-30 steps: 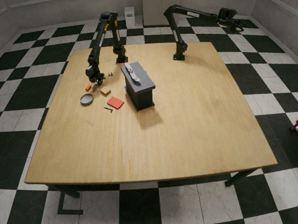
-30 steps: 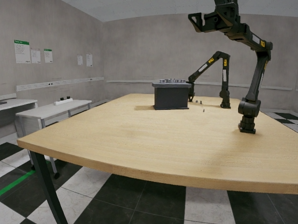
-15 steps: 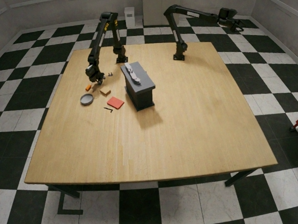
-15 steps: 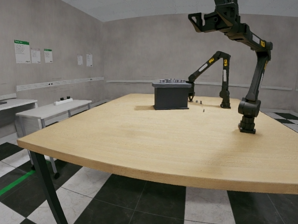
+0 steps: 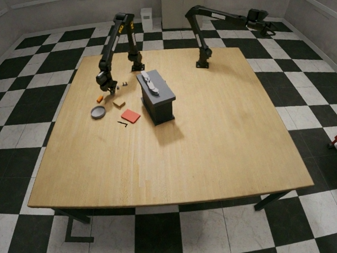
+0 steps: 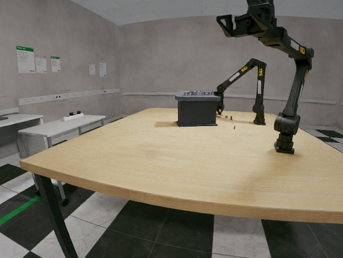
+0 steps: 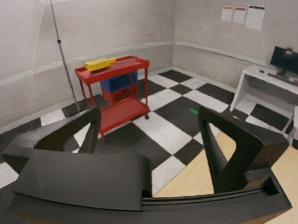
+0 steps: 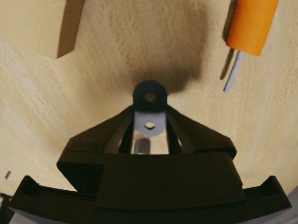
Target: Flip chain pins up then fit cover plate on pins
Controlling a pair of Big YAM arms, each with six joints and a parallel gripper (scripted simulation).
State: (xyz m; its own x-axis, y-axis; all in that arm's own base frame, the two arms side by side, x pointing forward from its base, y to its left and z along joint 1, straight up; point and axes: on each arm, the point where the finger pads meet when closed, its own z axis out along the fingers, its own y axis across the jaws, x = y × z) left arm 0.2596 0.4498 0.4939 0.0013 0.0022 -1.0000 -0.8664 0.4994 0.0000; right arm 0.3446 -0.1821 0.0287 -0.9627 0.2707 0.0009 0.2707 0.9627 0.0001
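My right hand is 90 mm to the left of the orange-handled screwdriver, 40 mm short of it and 10 mm above it. The rest, counted from my right hand: dark grey block (350 mm to the left, 180 mm ahead, 80 mm above); then red square pad (250 mm ahead, 170 mm to the left, 20 mm below).
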